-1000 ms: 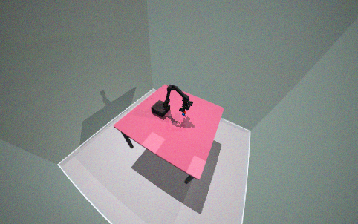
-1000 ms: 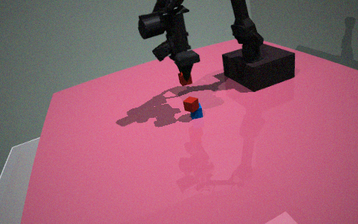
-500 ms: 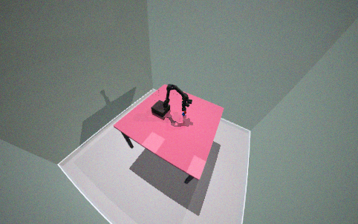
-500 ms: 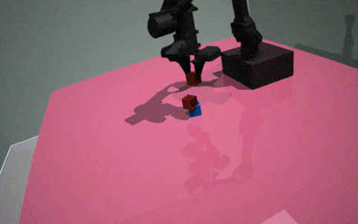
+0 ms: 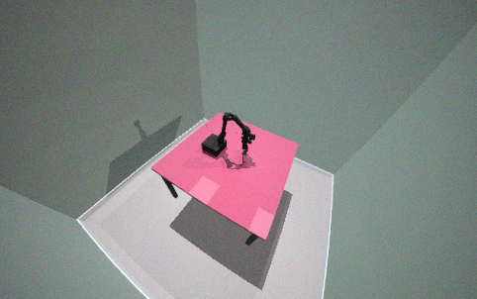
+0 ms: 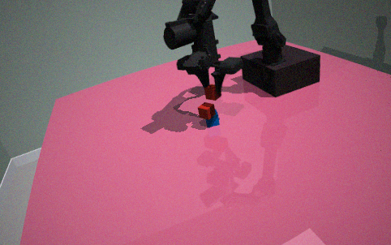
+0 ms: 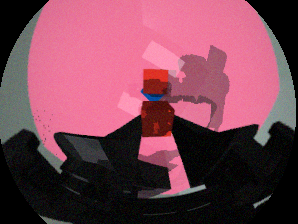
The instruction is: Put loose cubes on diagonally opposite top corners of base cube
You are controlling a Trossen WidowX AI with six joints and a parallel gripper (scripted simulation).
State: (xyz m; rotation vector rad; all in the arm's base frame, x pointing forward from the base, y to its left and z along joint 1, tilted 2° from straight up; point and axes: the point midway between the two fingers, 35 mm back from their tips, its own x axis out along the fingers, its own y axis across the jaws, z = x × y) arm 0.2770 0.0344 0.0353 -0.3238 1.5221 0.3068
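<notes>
My gripper tip is 7 cm above the blue cube, 2 cm short of it and 1 cm to the right of it.
</notes>
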